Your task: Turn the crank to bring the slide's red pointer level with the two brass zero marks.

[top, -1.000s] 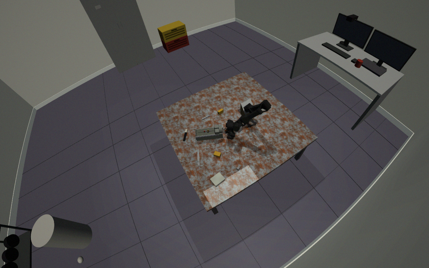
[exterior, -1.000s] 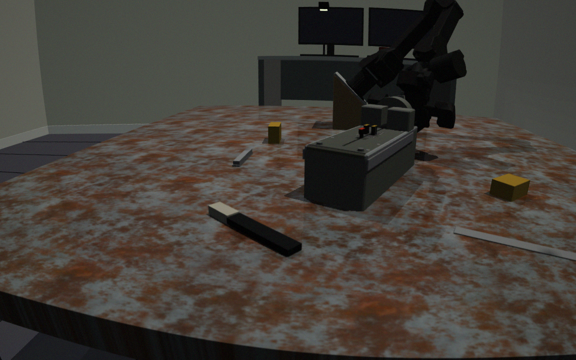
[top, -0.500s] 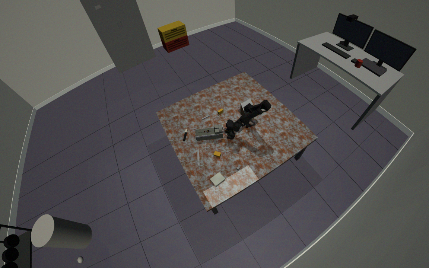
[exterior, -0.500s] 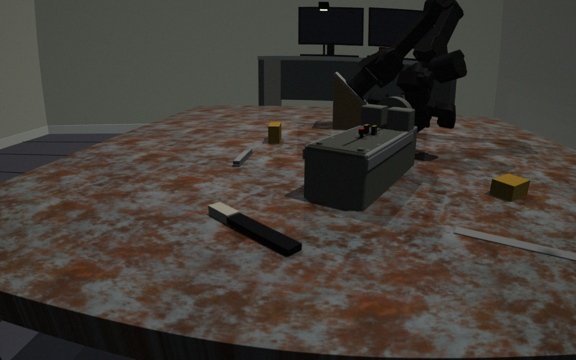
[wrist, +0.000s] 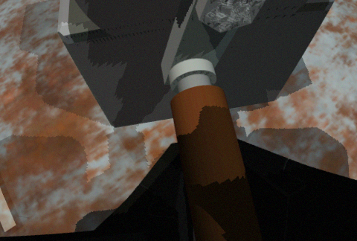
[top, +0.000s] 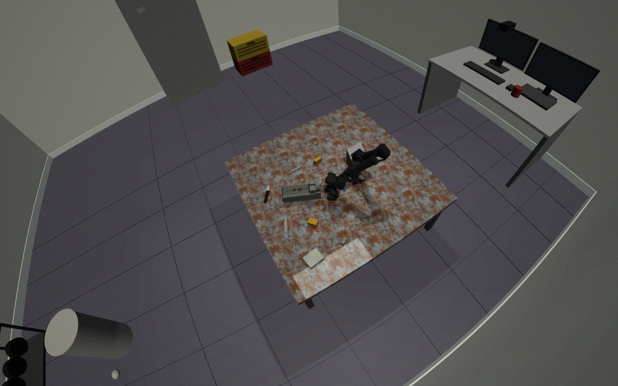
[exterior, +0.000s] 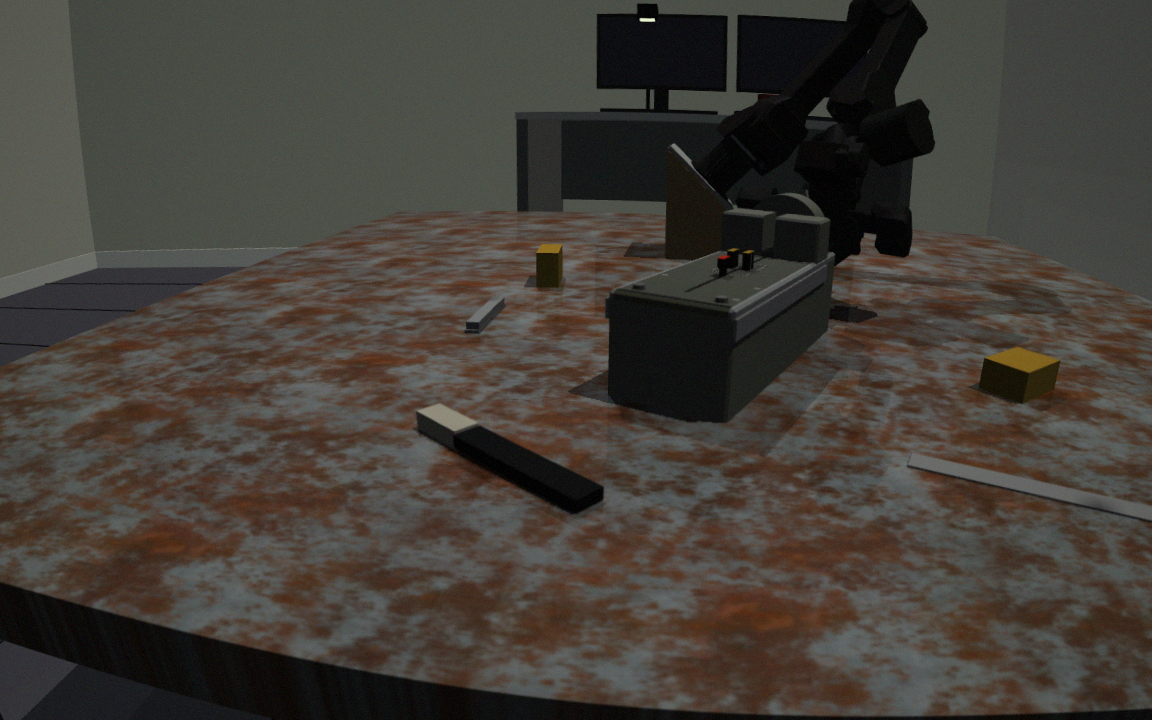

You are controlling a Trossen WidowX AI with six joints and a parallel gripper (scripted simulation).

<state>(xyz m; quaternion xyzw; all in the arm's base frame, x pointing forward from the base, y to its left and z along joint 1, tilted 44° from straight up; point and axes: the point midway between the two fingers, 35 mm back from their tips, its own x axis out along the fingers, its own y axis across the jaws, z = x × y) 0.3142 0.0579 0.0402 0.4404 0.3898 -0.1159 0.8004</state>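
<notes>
Right now my gripper tip is 1 cm past the brown crank handle, 1 cm to the right of it and 3 cm below it. From my gripper tip the other things lie so: red pointer: 17 cm ahead, 11 cm to the right, 5 cm above; small grey bar: 3 cm ahead, 31 cm to the right, 3 cm below; grey strip: 36 cm ahead, 6 cm to the left, 3 cm below.
</notes>
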